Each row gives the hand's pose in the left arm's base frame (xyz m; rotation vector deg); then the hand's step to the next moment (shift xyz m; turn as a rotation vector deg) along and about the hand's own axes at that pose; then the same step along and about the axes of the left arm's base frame.
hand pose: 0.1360 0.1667 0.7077 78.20 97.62 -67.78
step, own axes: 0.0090 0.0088 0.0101 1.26 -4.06 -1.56
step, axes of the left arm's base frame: 0.0058 -0.0054 -0.0141 -4.16 1.71 0.49
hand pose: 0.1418 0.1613 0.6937 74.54 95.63 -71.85
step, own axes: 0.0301 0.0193 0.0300 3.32 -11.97 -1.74
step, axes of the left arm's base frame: 0.0085 -0.0181 -0.0422 -12.31 2.20 0.90
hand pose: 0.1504 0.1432 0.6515 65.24 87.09 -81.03
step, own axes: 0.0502 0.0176 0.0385 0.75 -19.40 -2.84
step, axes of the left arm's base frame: -0.0010 -0.0328 -0.0569 -18.48 3.07 5.83
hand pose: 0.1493 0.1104 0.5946 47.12 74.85 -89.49
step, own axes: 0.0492 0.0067 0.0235 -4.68 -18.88 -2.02
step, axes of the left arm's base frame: -0.0102 -0.0341 -0.0419 -15.98 3.47 10.73
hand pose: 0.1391 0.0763 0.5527 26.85 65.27 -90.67
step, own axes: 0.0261 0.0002 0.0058 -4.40 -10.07 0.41
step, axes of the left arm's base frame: -0.0073 -0.0187 -0.0177 -7.49 1.59 7.89
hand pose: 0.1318 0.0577 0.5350 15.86 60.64 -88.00
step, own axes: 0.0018 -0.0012 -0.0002 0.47 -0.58 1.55
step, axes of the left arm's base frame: -0.0016 -0.0012 -0.0008 -0.06 -1.52 0.81
